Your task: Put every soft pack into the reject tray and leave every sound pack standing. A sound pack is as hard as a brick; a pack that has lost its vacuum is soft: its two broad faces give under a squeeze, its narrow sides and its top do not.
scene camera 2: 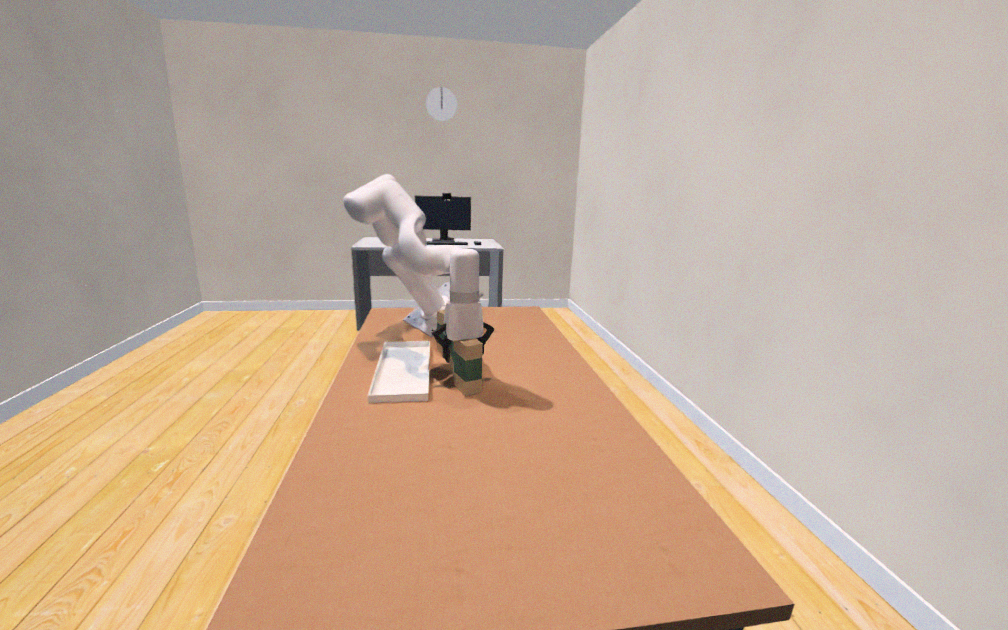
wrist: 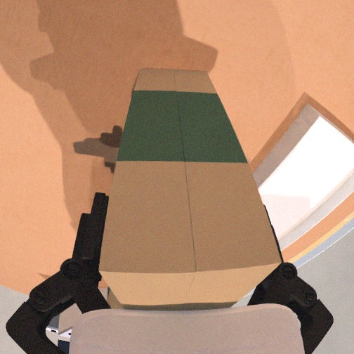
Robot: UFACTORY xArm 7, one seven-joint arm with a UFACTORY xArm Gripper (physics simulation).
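Places are measured from the arm's base along level axes (x ahead, y left, z up), in millimetres.
Where they show: gripper, between the fingertips: (scene camera 2: 463,358); arm's base, origin of its link: (scene camera 2: 435,308).
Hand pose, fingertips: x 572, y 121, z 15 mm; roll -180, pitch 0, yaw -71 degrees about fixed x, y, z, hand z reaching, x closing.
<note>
Things, the pixels of their top centre, and the offset from my fingertips. Level surfaces: height alone.
- tan pack with a green band, centre of its top: (scene camera 2: 463,354) dx +20, dy +1, dz +19 mm
- white reject tray, centre of its top: (scene camera 2: 403,364) dx -106, dy -178, dz -59 mm
- tan pack, centre of its top: (scene camera 2: 445,313) dx -240, dy -61, dz +59 mm
- brown table, height of its surface: dz -81 mm
A tan pack with a green band (scene camera 2: 467,367) (wrist: 186,215) stands upright on the table, to the right of the white reject tray (scene camera 2: 399,397) in the scene view. My gripper (scene camera 2: 466,346) (wrist: 180,213) is open and lowered around the upper part of this pack, one finger on each side. In the wrist view the pack fills the space between the fingers. Part of another tan pack (scene camera 2: 440,317) shows behind the gripper in the scene view; the arm and gripper hide most of it. Whether either pack is soft cannot be seen.
The brown table (scene camera 2: 475,505) extends toward the camera. The tray stands close to the left of the gripper in the scene view, and its low walls also show at the right of the wrist view. A desk (scene camera 2: 362,286) with a monitor (scene camera 2: 454,213) stands beyond the table's far end.
</note>
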